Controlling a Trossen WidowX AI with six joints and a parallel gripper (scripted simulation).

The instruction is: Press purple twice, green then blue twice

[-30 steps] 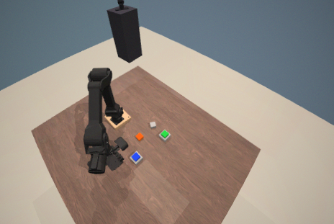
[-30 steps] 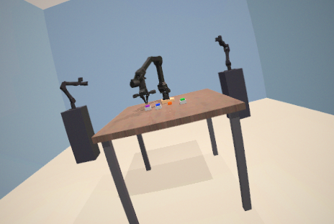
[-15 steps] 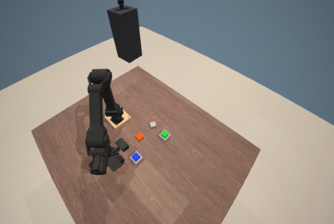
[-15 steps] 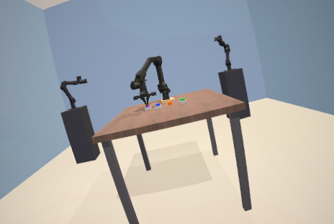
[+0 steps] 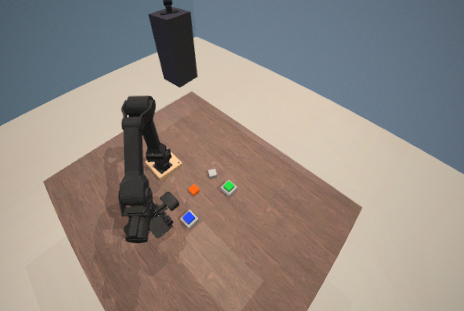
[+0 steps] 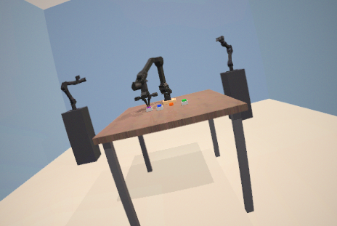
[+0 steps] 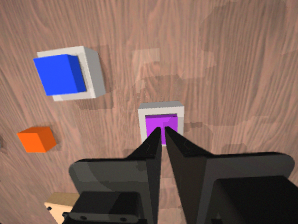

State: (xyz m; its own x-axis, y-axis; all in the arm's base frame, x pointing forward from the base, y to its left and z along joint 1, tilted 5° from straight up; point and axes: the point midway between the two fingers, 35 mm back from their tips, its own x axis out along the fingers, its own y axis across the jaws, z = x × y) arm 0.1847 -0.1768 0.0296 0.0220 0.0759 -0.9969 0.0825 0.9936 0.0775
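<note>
My gripper tip is right at the purple button. Round my gripper tip: orange block (18 cm to the left, 2 cm below); grey block (29 cm to the left, 2 cm below); blue button (9 cm to the left, 7 cm ahead).
</note>
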